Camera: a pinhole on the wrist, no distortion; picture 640 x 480 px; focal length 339.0 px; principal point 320.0 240.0 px. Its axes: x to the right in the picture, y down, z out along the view. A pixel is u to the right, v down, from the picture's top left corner.
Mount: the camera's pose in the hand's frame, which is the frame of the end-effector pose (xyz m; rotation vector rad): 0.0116 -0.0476 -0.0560 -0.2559 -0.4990 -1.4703
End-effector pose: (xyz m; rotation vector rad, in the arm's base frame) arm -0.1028 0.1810 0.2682 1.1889 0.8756 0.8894
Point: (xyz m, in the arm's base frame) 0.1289 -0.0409 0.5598
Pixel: 278 195
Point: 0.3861 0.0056 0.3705
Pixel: 453 301
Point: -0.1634 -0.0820 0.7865
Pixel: 30 58
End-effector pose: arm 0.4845 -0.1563 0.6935 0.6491 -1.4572 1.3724
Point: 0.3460 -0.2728 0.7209
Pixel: 294 349
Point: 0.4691 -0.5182 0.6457
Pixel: 485 167
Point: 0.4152 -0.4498 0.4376
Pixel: 328 48
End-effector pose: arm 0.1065 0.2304 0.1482 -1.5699 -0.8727 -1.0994
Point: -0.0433 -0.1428 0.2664
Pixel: behind the camera
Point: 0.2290 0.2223 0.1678
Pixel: 54 429
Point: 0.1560 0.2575 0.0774
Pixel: 206 156
